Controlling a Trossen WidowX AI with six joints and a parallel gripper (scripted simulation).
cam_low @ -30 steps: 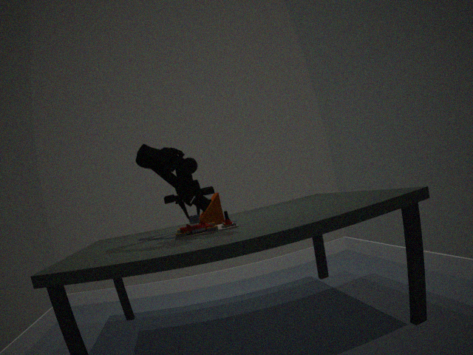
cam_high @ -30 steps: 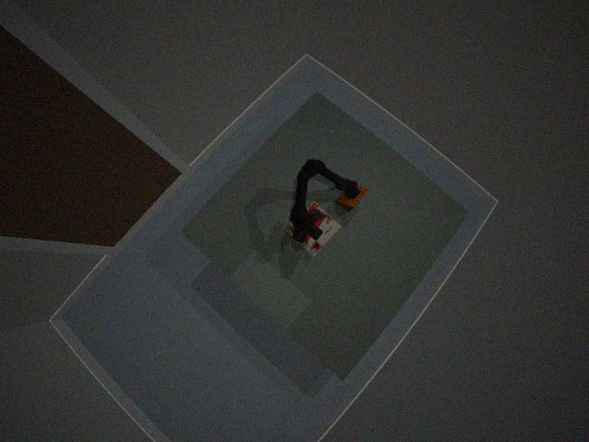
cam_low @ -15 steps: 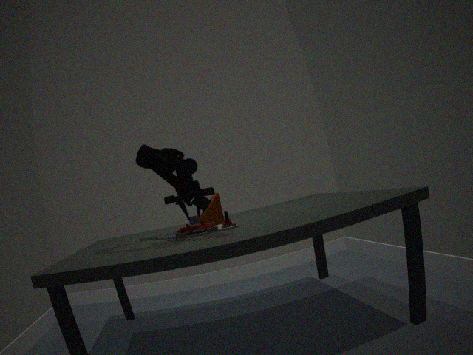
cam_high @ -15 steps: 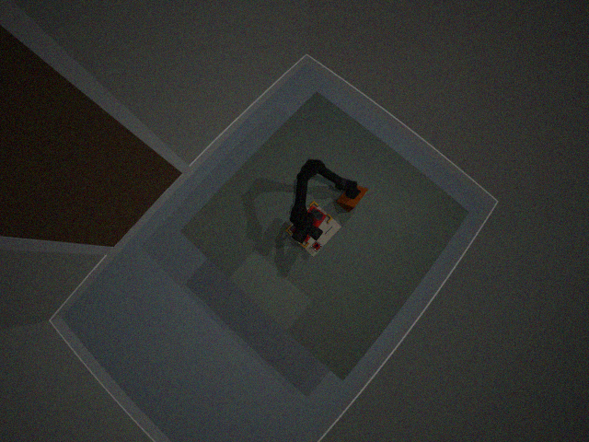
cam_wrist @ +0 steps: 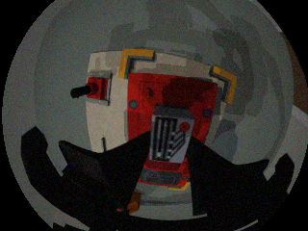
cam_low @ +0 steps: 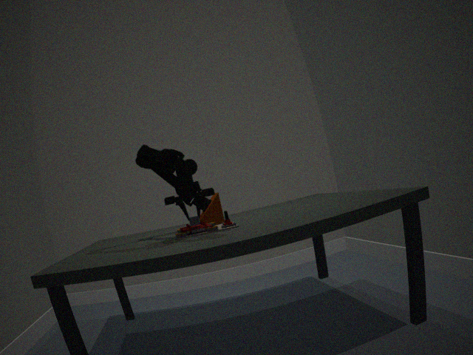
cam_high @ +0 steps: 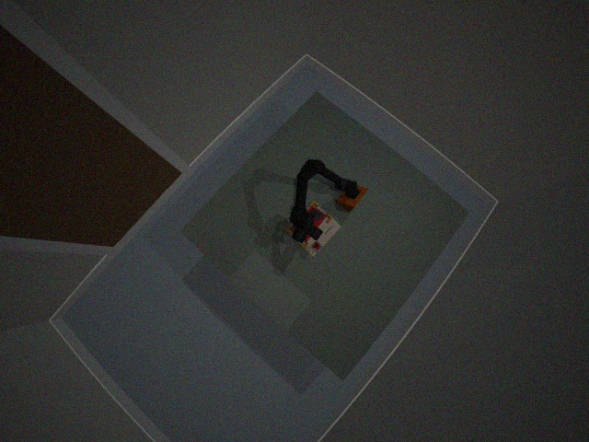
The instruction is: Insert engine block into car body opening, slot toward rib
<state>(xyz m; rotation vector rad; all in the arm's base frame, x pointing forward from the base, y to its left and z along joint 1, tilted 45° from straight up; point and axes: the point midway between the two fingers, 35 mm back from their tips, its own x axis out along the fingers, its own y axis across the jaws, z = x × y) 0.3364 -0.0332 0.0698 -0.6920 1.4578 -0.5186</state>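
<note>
Now: gripper tip 10 mm above the engine block.
</note>
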